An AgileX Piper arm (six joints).
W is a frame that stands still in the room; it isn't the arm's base.
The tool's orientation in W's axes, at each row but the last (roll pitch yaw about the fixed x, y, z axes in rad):
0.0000, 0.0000, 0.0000
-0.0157, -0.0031, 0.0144
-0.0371, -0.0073, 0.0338
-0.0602, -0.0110, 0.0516
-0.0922, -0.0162, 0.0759
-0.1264, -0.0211, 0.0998
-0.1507, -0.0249, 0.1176
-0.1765, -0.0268, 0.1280
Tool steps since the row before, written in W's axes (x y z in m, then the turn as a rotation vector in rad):
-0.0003, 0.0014, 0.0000, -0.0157, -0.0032, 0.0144
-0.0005, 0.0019, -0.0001, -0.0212, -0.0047, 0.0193
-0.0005, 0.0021, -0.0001, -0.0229, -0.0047, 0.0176
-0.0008, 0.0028, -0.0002, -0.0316, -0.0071, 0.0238
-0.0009, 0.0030, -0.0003, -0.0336, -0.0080, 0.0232
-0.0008, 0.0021, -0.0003, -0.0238, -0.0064, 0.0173
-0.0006, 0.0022, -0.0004, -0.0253, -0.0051, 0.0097
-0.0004, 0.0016, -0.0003, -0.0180, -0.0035, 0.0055
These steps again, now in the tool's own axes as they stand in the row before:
-0.0003, 0.0014, 0.0000, -0.0157, -0.0032, 0.0144
-0.0005, 0.0019, -0.0001, -0.0212, -0.0047, 0.0193
-0.0004, 0.0021, 0.0000, -0.0229, -0.0046, 0.0176
-0.0007, 0.0028, 0.0000, -0.0317, -0.0069, 0.0238
-0.0007, 0.0031, 0.0000, -0.0337, -0.0076, 0.0231
-0.0006, 0.0022, 0.0000, -0.0239, -0.0062, 0.0172
-0.0003, 0.0023, 0.0000, -0.0255, -0.0036, 0.0099
-0.0002, 0.0017, 0.0000, -0.0181, -0.0022, 0.0057

